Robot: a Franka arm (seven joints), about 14 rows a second.
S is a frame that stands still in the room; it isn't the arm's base.
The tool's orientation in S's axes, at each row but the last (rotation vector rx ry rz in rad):
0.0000, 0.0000, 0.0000
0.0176, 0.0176, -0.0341
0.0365, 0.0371, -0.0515
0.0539, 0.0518, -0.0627
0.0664, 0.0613, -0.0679
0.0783, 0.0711, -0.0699
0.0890, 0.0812, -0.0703
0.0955, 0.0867, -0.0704
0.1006, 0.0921, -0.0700
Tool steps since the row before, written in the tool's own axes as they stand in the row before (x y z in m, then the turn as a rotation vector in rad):
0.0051, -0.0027, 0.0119, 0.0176, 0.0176, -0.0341
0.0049, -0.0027, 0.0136, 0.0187, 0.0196, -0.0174
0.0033, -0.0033, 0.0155, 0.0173, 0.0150, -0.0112
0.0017, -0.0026, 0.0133, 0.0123, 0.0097, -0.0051
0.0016, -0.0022, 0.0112, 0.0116, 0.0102, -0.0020
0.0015, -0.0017, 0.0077, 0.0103, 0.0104, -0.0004
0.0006, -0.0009, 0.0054, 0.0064, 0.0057, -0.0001
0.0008, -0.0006, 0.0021, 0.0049, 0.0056, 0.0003
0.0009, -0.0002, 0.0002, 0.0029, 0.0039, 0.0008
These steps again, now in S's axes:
0.0051, -0.0027, 0.0119, 0.0176, 0.0176, -0.0341
0.0050, -0.0031, 0.0135, 0.0191, 0.0193, -0.0174
0.0037, -0.0040, 0.0152, 0.0176, 0.0145, -0.0113
0.0022, -0.0034, 0.0130, 0.0126, 0.0092, -0.0052
0.0021, -0.0031, 0.0109, 0.0121, 0.0095, -0.0021
0.0019, -0.0024, 0.0074, 0.0110, 0.0097, -0.0004
0.0010, -0.0014, 0.0052, 0.0068, 0.0052, -0.0001
0.0009, -0.0009, 0.0020, 0.0053, 0.0052, 0.0004
0.0009, -0.0003, 0.0001, 0.0032, 0.0036, 0.0009

